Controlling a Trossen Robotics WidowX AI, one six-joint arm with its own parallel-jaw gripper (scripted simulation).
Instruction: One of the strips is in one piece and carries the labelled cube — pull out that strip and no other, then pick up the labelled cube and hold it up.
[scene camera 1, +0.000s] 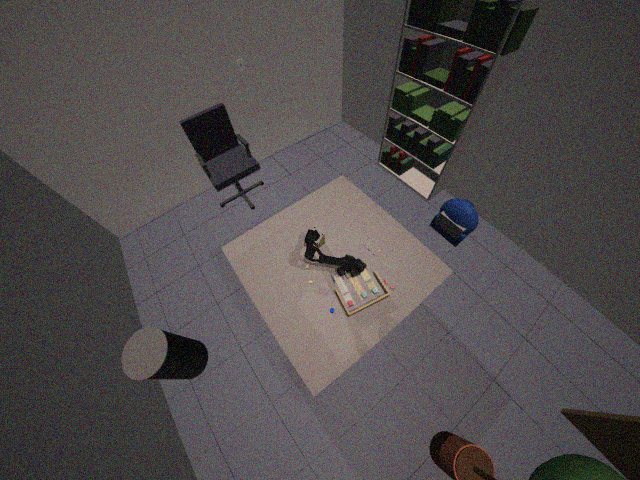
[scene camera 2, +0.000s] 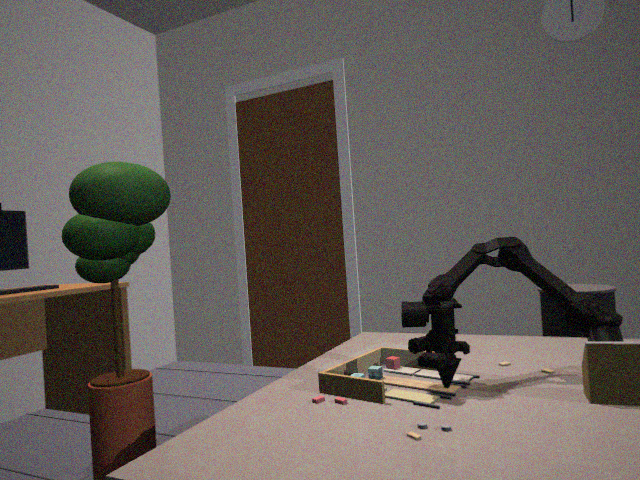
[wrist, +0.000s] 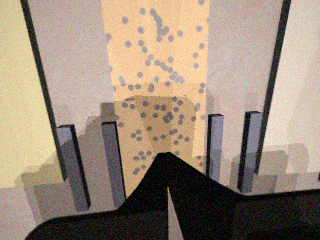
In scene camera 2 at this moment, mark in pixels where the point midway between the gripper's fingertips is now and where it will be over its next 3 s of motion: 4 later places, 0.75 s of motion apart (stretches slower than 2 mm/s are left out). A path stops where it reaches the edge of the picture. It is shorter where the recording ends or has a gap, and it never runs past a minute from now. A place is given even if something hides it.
My gripper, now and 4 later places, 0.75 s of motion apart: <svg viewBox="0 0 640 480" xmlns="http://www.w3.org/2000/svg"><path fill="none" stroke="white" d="M446 387L459 389L473 392L486 394L501 396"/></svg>
